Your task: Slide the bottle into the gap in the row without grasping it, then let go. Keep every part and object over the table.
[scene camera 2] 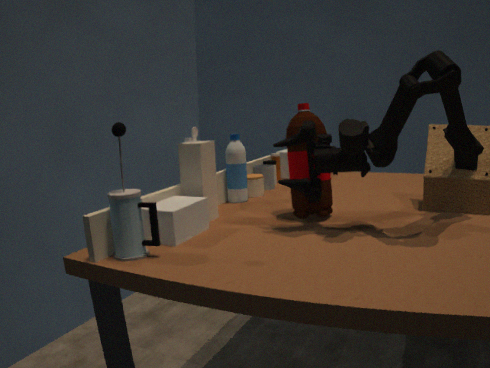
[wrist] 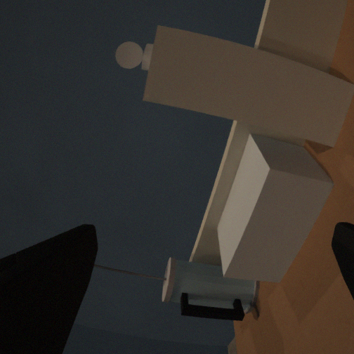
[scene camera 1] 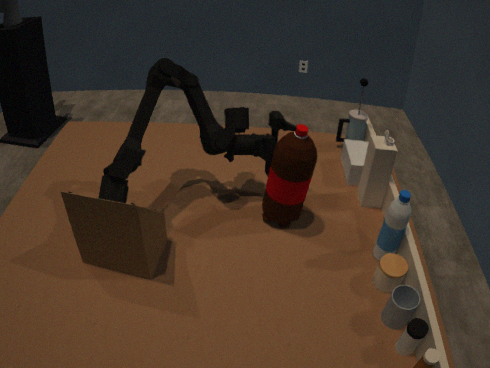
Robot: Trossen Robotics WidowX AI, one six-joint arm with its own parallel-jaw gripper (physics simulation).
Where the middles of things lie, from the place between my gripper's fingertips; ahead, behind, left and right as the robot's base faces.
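Brown bottle (scene camera 1: pixel 295 155): my gripper 20 mm past it, 10 mm above it, 140 mm to the left of it. Counted from my hand: tall carton (wrist: pixel 194 71), 240 mm ahead, 30 mm below, 10 mm to the left; white box (scene camera 2: pixel 180 218), 200 mm ahead, 120 mm below, 150 mm to the left; blue-capped water bottle (scene camera 1: pixel 398 214), 270 mm ahead, 50 mm below, 230 mm to the right.
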